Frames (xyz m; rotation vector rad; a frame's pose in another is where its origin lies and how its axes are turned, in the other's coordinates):
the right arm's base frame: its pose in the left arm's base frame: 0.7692 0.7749 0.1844 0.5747 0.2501 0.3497
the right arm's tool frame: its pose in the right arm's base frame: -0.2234 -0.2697 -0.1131 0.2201 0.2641 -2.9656
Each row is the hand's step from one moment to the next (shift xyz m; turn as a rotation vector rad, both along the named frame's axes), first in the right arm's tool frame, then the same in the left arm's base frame.
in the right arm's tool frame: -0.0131 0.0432 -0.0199 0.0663 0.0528 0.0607
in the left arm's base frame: 0.0219 -0.0079 -0.0435 -0.0272 -0.1006 0.0000
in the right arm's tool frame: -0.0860 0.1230 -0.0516 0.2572 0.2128 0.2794
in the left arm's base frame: 0.1077 -0.0058 -0.1164 -0.0920 -0.4248 0.0251
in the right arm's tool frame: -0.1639 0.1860 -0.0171 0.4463 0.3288 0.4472
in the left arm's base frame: 0.2085 -0.0355 -0.1305 -0.1826 -0.6869 0.0457
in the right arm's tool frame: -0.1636 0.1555 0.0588 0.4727 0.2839 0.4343
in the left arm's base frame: 0.2162 -0.0676 -0.0557 -0.2252 -0.6615 0.0663
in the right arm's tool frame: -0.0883 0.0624 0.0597 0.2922 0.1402 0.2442
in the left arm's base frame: 0.1161 -0.0419 0.0048 -0.1572 -0.3709 0.0489
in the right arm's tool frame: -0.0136 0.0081 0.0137 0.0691 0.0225 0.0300
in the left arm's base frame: 0.0185 -0.0085 0.0050 -0.0476 -0.0626 -0.0004
